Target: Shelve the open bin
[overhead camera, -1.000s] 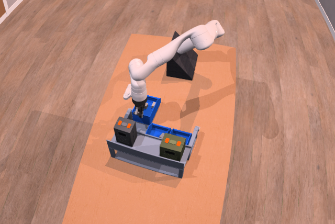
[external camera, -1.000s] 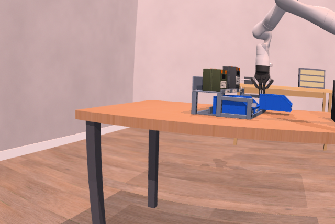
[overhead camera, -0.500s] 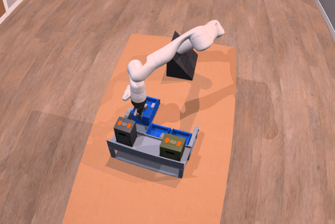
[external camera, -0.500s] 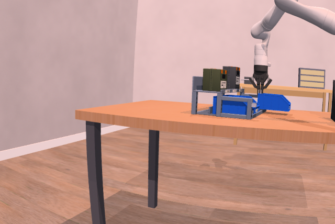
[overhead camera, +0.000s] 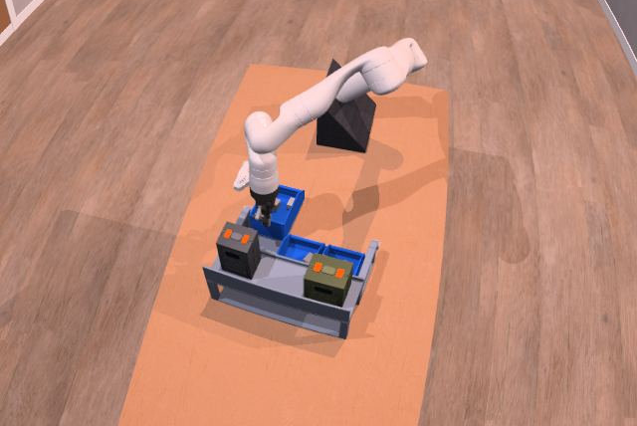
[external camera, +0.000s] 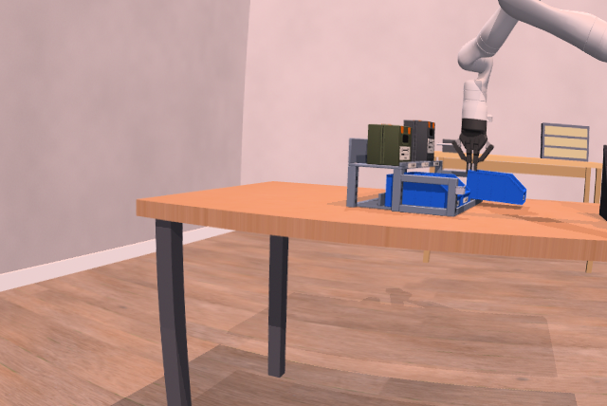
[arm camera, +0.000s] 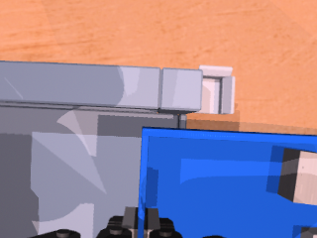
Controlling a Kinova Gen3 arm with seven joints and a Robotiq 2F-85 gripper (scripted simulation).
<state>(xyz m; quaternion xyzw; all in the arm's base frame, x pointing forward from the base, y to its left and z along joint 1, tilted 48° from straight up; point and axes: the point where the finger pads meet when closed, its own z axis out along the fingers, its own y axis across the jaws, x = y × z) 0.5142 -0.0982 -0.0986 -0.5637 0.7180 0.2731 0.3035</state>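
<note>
The grey block lies 11 cm behind my hand and 6 cm below it. The rest, counted from my hand: grey shelf: 12 cm ahead, 9 cm to the left, 3 cm below; dark grey box: 16 cm ahead, 4 cm to the right, 7 cm above; olive box: 21 cm ahead, 19 cm to the left, 6 cm above.
</note>
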